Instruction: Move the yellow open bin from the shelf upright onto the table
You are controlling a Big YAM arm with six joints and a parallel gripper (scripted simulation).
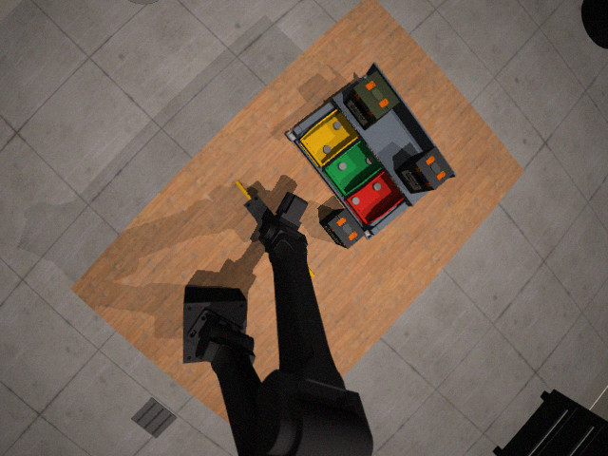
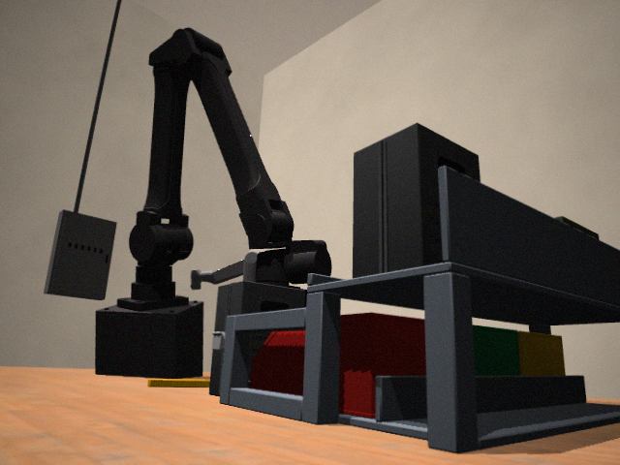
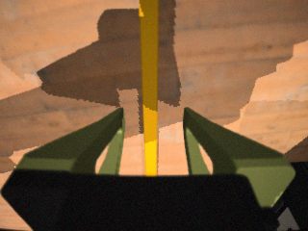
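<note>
The thin yellow rod is 10 mm below my hand. Also, from my hand: red bin: 260 mm ahead, 190 mm to the right, 20 mm above; green bin: 300 mm ahead, 90 mm to the right, 20 mm above; yellow open bin: 320 mm ahead, 20 mm to the left, 20 mm above.
</note>
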